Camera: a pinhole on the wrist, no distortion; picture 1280 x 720 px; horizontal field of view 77.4 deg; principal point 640.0 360.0 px. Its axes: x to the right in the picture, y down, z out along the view. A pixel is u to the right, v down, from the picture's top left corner.
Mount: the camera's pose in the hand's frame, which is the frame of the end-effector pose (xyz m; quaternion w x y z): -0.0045 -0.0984 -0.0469 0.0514 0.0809 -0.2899 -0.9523
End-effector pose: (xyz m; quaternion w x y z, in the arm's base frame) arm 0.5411 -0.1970 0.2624 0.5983 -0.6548 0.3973 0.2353
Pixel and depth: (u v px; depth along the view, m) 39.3 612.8 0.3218
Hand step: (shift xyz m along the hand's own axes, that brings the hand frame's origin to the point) 0.1791 0.0274 0.3037
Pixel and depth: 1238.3 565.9 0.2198
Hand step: -0.2036 -0.0495 0.1444
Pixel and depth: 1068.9 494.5 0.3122
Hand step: -0.2238 0.0036 0.2174
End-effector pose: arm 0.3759 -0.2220 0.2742 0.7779 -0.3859 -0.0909 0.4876
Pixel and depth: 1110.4 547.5 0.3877
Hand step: -0.2952 0.0041 0.2932
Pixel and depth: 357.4 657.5 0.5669
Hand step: 0.0989 0.0644 0.5605
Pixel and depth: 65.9 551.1 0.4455
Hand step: 0.2333 0.1021 0.4174
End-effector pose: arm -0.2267 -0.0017 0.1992 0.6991 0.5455 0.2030 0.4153
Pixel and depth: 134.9 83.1 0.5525
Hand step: 0.2271 0.4109 0.3416
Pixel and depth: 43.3 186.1 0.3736
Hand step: 0.1966 0.2124 0.2481
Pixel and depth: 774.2 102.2 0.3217
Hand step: -0.1220 0.1545 0.1516
